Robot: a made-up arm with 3 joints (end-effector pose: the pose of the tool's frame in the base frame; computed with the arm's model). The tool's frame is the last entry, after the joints.
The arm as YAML. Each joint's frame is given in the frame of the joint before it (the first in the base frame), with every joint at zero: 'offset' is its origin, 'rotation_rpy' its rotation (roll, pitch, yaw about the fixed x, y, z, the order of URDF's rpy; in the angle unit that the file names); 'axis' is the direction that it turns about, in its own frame. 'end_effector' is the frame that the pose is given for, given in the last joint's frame.
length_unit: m
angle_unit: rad
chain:
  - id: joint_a
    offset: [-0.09, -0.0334, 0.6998]
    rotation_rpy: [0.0, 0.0, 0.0]
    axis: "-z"
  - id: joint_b
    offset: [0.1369, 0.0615, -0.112]
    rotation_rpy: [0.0, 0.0, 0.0]
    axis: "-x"
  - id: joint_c
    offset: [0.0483, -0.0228, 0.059]
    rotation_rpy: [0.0, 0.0, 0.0]
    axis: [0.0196, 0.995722, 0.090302]
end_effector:
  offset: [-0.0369, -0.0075, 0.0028]
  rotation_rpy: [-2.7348, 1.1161, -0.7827]
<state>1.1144 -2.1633 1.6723</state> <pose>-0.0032 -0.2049 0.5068 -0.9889 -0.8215 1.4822</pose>
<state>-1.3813 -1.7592 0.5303</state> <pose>-0.0501 0.1169 0.5413 0.1813 0.7971 -3.0196</pose>
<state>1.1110 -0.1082 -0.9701</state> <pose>0.0092 -0.1644 0.6147 -1.3323 1.5016 -0.6739</pose>
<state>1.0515 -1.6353 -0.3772</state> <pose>-0.0024 -0.1556 0.5557 -0.3366 0.3147 -0.1124</pose>
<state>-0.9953 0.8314 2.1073</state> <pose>-0.0644 0.1965 0.6720 0.7704 -1.7110 -1.0915</pose>
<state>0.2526 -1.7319 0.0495</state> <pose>0.0547 -0.0670 0.5475 -0.4383 -0.0634 1.0581</pose>
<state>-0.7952 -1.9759 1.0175</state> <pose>0.0347 0.0806 0.5212 -0.0648 -1.1240 2.7660</pose>
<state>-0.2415 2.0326 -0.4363</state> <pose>0.0283 0.1148 0.5932 2.0927 -0.7186 0.5510</pose>
